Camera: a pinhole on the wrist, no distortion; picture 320 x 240 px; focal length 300.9 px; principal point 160.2 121.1 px. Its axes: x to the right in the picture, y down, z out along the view. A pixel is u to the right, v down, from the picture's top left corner.
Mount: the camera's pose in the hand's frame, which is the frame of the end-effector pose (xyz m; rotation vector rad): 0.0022 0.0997 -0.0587 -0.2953 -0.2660 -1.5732
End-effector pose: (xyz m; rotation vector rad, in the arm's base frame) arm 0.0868 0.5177 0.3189 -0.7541 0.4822 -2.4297
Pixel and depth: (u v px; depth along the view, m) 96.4 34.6 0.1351
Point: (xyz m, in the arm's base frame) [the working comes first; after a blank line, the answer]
In the camera's frame: -0.0286 -0.0388 0.1351

0.2135 0.3900 0.2677
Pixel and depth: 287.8 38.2 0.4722
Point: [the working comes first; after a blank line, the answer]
In the camera's frame: 0.2002 -0.1301 0.4722

0.4771 0.4487 0.5862
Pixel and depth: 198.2 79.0 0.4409
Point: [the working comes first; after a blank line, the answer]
In the camera's frame: 0.0557 -0.0617 0.4409

0.4277 0.3242 0.4934
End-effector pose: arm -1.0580 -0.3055 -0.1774 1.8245 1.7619 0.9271
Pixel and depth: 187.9 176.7 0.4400
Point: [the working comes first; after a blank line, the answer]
In the camera's frame: 0.0405 0.0813 0.4400

-0.6494 -0.1838 -0.2589
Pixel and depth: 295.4 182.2 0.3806
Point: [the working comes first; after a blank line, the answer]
In the camera's frame: 0.1710 0.0773 0.3806

-0.7554 -0.1792 -0.3555
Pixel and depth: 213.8 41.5 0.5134
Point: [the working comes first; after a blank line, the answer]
In the camera's frame: 0.0915 -0.1358 0.5134

-0.5890 -0.3830 -0.3674
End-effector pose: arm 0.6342 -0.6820 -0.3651 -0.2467 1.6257 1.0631
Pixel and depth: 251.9 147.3 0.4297
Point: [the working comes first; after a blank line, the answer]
In the camera's frame: 0.1310 0.0374 0.4297

0.7985 -0.3061 -0.3308
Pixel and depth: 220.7 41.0 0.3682
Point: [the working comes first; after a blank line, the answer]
In the camera's frame: 0.0740 -0.0980 0.3682

0.7731 -0.3904 -0.1981
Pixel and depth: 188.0 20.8 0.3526
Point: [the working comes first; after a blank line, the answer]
In the camera's frame: 0.0326 -0.1175 0.3526

0.7386 -0.3992 -0.1653
